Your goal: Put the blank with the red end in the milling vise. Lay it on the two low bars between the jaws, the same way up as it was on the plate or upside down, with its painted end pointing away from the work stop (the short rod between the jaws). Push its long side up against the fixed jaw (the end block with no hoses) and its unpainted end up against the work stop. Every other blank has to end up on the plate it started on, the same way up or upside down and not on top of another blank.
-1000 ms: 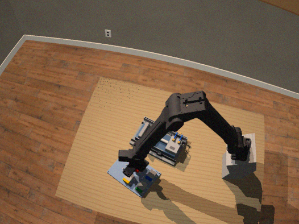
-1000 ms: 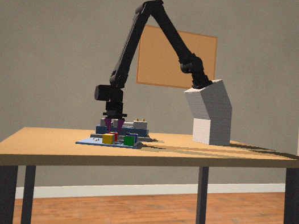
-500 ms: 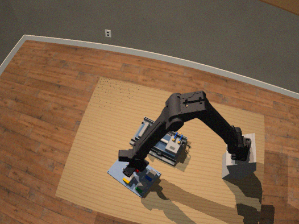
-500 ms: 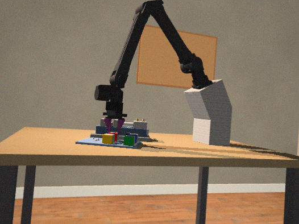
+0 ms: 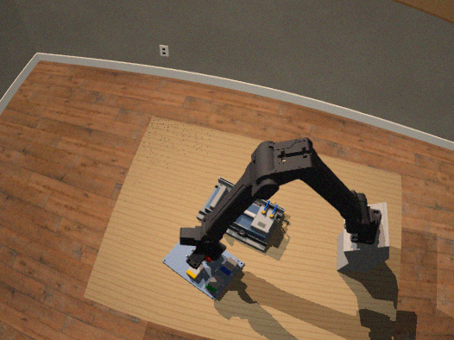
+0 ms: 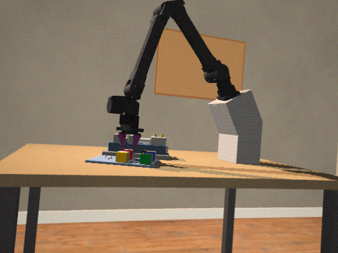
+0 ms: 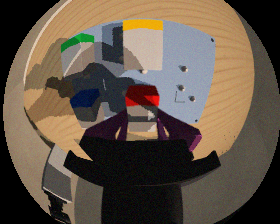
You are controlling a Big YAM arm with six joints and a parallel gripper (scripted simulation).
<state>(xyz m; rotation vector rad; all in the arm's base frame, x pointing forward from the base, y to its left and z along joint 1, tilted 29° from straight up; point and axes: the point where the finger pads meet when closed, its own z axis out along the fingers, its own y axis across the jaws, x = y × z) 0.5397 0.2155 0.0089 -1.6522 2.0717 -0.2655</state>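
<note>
The red-ended blank lies 2 cm below my hand. The rest, counted from my hand: blue-ended blank (9 cm behind, 2 cm to the left, 2 cm below); then light blue plate (1 cm ahead, 4 cm to the left, 4 cm below); then yellow-ended blank (2 cm ahead, 9 cm to the left, 2 cm below).
</note>
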